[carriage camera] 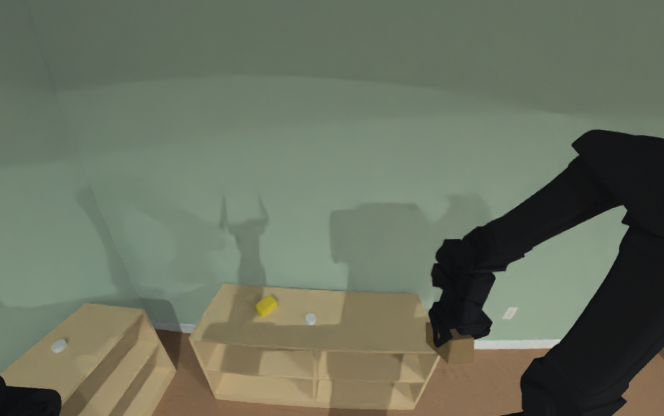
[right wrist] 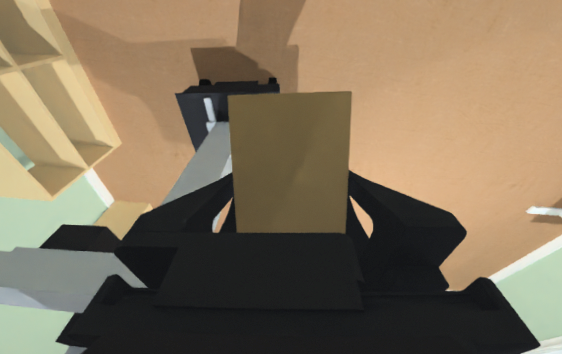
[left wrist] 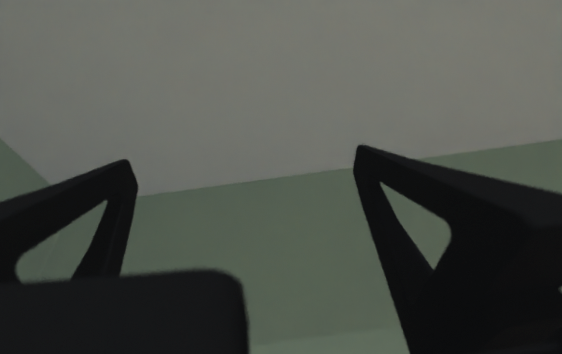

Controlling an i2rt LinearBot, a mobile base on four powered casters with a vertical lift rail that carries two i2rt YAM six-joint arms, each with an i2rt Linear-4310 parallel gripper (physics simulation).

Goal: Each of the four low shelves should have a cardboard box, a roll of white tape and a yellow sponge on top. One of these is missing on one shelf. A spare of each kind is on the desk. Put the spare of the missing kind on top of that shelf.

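Places are measured from the left arm's base along level axes (x ahead, y left, z up), in centimetres.
Pixels of known places: left gripper, fingertip midpoint: [left wrist: 246, 164]; right gripper, fingertip midpoint: [carriage camera: 448, 344] [right wrist: 290, 173].
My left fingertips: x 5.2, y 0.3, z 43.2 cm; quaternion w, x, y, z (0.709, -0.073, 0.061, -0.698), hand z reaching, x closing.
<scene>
For each thing: its top centre in the pictures, then the offset to it from my left fingertips. Level surfaces: height alone.
- cardboard box at its top centre: [right wrist: 289, 234] [carriage camera: 454, 328] dx +15.2, dy -64.4, dz -43.0 cm
- middle low shelf at its surface level: dz -101.5 cm
- yellow sponge at its top centre: [carriage camera: 265, 303] dx +71.3, dy -8.2, dz -97.0 cm
- Brown floor at its surface level: dz -162.5 cm
My right gripper [right wrist: 290, 173] is shut on a cardboard box [carriage camera: 460, 349] [right wrist: 291, 162], held in the air; in the carriage view it overlaps the right end of the middle low shelf [carriage camera: 380, 320]. On that shelf's top lie a yellow sponge [carriage camera: 266, 306] and a roll of white tape [carriage camera: 310, 319]; no box shows there. Another low shelf [carriage camera: 105, 325] at the left bears a roll of white tape [carriage camera: 59, 346]; its near part is cut off by the frame. My left gripper [left wrist: 246, 164] is open and empty, facing the upper wall and ceiling. The desk does not show.
A green wall [carriage camera: 300, 165] runs behind the shelves. Brown floor [carriage camera: 495, 380] [right wrist: 425, 100] lies below. The mobile base [right wrist: 192, 117] and the grey lift rail [right wrist: 200, 165] show in the right wrist view, with a wooden shelf unit [right wrist: 95, 125] at the upper left.
</scene>
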